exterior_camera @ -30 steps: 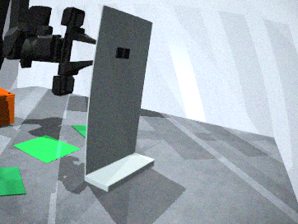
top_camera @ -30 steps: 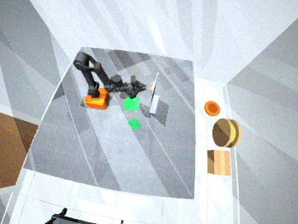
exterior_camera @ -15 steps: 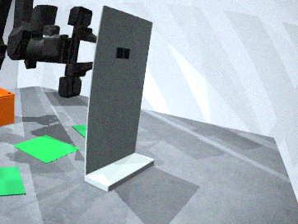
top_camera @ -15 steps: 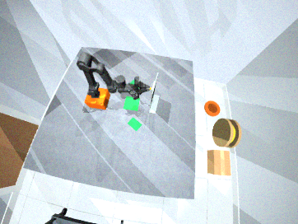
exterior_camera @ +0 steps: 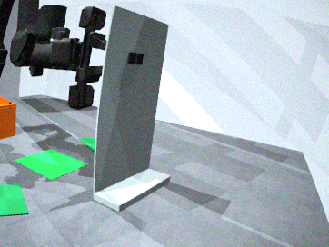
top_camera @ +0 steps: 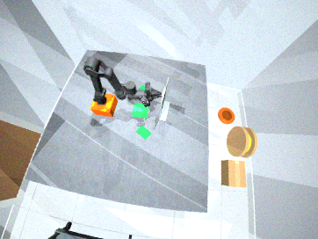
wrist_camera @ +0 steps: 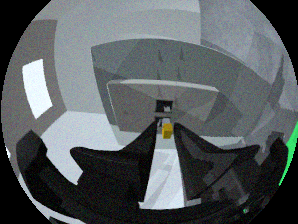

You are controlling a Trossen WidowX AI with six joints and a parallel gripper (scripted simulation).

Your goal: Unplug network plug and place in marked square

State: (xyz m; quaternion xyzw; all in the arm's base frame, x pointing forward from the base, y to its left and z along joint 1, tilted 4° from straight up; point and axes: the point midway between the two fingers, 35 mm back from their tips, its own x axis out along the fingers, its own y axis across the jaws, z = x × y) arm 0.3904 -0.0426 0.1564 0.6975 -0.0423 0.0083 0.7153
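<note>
My gripper tip is right at the yellow plug. Round my gripper tip: green marked square: 150 mm behind, 220 mm below; then upright grey panel: 20 mm ahead, 10 mm to the right, 80 mm below.
</note>
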